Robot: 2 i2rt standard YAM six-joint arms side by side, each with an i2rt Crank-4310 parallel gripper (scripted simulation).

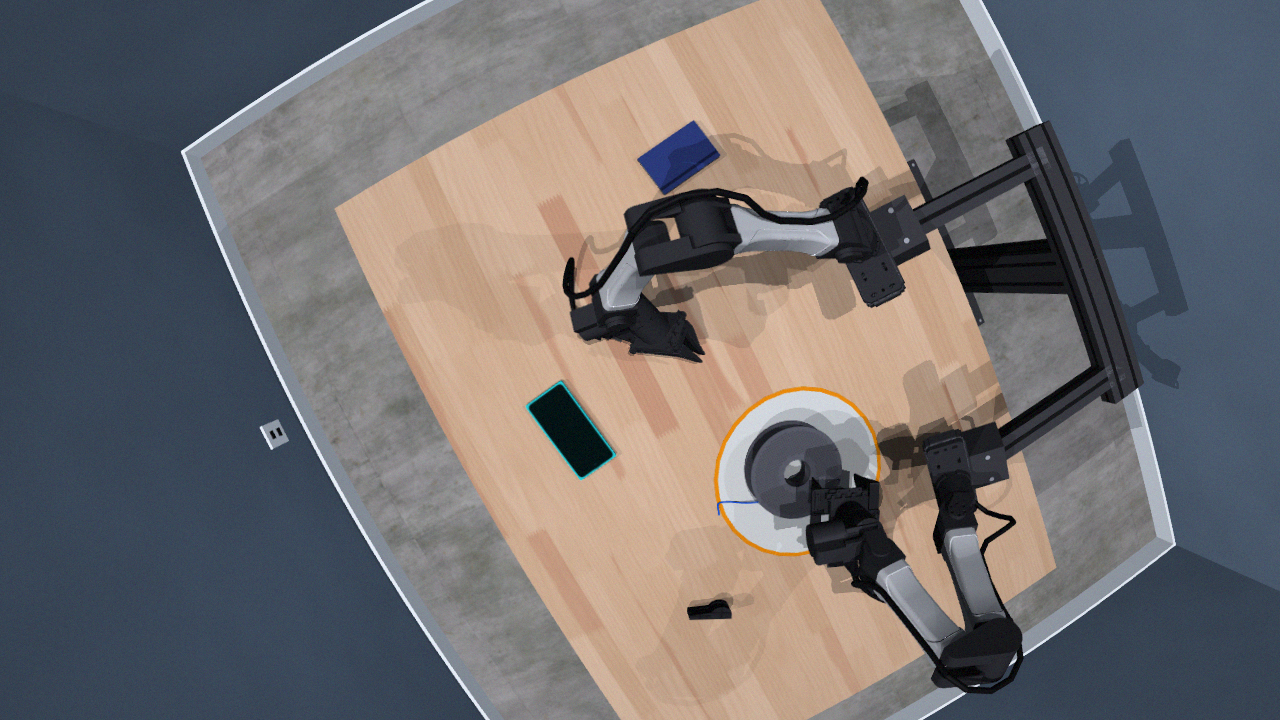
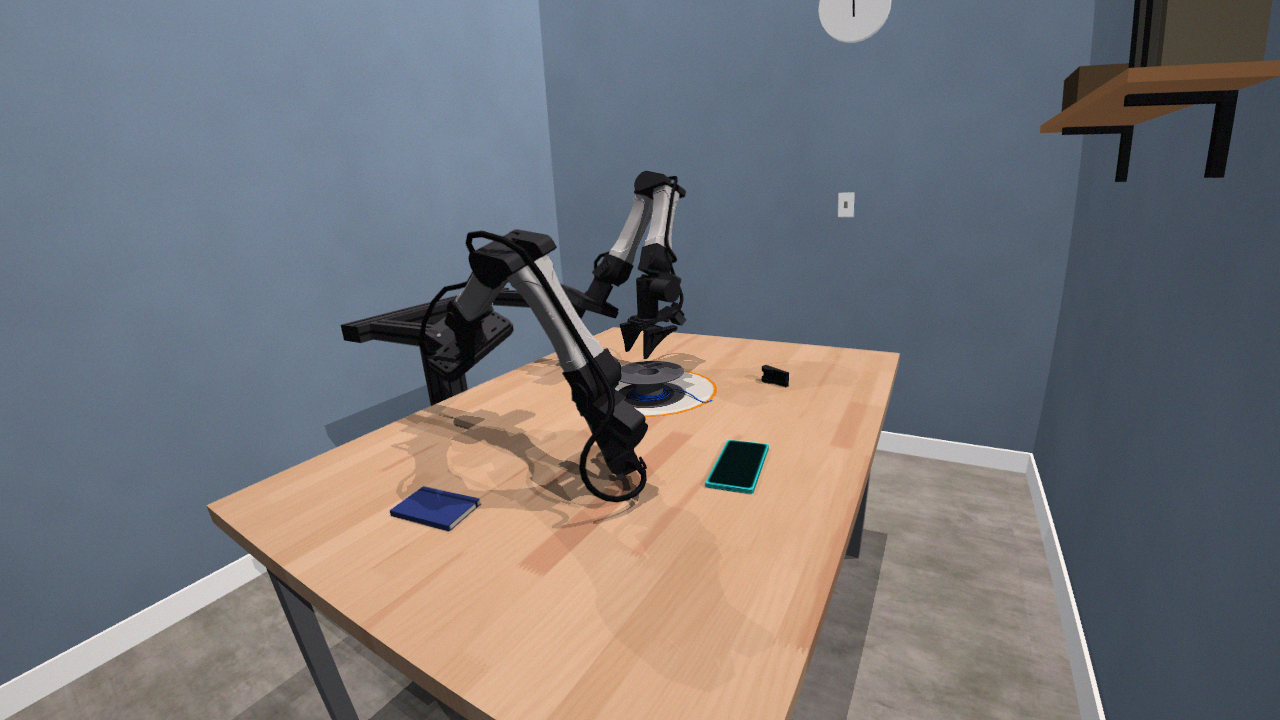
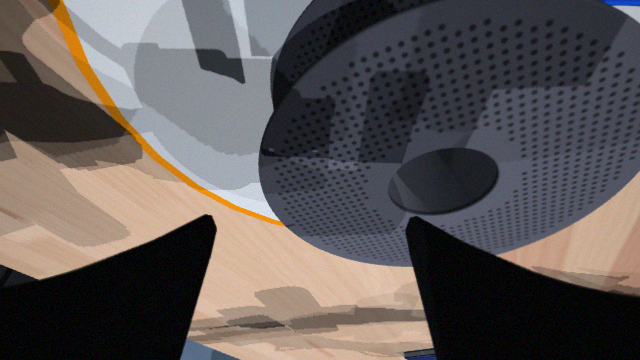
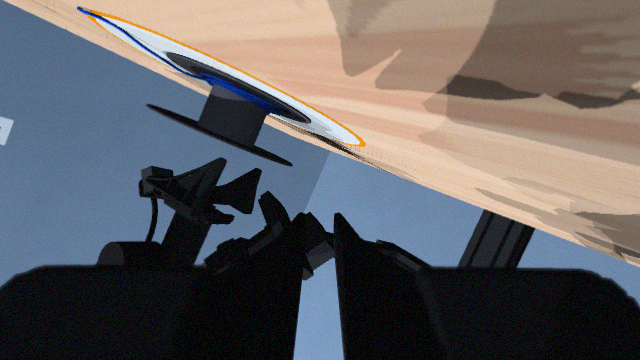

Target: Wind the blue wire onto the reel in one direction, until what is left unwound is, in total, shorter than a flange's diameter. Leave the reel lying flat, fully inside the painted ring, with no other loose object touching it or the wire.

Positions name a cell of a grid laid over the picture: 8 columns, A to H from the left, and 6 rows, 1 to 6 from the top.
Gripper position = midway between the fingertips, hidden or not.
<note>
In view: my left gripper (image 1: F4), my right gripper (image 1: E3) and a dark grey reel (image 1: E5).
The dark grey reel shows as well in image 2 (image 2: E4), in image 3 (image 3: G2) and in image 4 (image 4: C2). My left gripper also shows in image 2 (image 2: D3), in image 3 (image 3: D4) and in image 4 (image 4: D3). My right gripper is seen too in image 4 (image 4: D4).
</note>
